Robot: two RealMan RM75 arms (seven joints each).
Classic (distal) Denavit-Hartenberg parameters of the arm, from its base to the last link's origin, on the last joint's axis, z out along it. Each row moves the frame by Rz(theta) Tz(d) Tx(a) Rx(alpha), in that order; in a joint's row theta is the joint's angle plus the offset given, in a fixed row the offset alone. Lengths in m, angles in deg.
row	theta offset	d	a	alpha
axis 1	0.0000	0.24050	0.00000	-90.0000
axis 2	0.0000	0.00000	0.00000	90.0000
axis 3	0.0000	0.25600	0.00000	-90.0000
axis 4	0.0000	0.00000	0.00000	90.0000
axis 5	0.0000	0.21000	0.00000	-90.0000
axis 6	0.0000	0.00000	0.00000	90.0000
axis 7	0.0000	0.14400	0.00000	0.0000
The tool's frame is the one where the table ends.
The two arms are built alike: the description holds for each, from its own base.
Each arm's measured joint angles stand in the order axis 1, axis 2, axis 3, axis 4, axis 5, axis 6, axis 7.
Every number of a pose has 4 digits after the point. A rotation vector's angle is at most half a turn.
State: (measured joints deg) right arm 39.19 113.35 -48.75 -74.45 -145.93 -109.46 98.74; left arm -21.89 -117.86 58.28 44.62 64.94 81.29 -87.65
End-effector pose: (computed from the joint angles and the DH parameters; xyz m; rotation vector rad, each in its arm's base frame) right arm 0.2066 0.3553 0.1026 -2.9144 0.2885 -0.3869; left arm -0.2194 0.3498 0.0622 -2.2095 -0.6965 -1.3959
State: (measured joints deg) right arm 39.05 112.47 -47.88 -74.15 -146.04 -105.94 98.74; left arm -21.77 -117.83 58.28 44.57 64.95 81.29 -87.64
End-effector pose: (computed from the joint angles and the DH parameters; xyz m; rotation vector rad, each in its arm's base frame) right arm 0.2111 0.3647 0.1118 -2.8378 0.2904 -0.3778; left arm -0.2204 0.3494 0.0622 -2.2082 -0.6992 -1.3941
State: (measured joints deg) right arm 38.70 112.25 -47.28 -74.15 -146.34 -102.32 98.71; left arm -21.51 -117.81 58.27 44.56 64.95 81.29 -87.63
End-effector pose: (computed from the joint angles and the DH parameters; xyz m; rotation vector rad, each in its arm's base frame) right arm 0.2153 0.3725 0.1176 -2.7669 0.2896 -0.3695; left arm -0.2221 0.3484 0.0624 -2.2051 -0.7036 -1.3914
